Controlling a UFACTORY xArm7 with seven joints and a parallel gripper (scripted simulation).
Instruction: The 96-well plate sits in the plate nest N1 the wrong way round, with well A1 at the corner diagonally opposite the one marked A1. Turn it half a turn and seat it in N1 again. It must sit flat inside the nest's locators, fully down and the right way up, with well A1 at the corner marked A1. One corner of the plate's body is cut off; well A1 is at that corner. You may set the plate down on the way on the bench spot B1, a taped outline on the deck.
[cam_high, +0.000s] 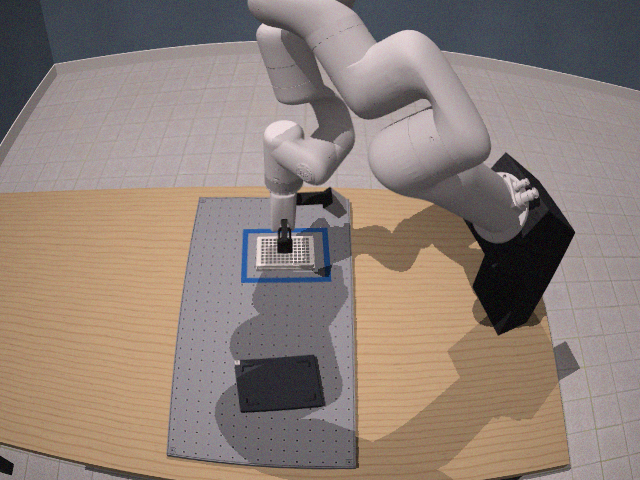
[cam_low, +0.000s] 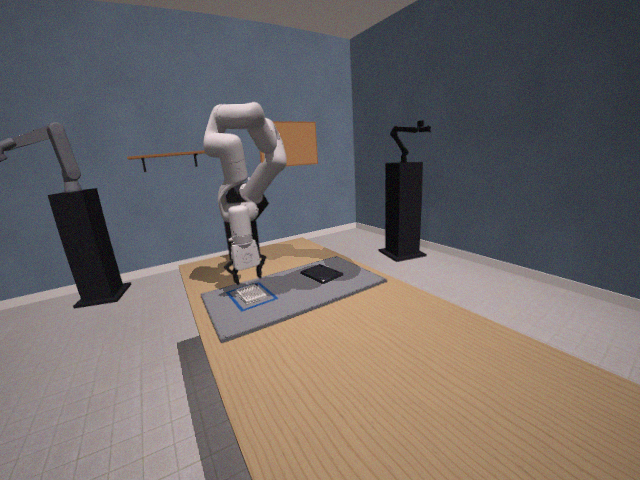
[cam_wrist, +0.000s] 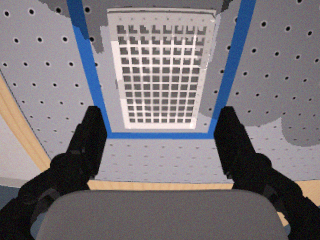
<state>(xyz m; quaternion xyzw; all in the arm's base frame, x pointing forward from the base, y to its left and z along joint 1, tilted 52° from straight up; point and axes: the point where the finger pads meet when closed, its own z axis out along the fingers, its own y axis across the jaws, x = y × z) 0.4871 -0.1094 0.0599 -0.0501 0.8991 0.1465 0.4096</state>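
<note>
Now: hand 70 mm above the white 96-well plate. From my hand the other things lie so: dark plate nest N1 (80 mm behind, 320 mm to the left, 70 mm below).
</note>
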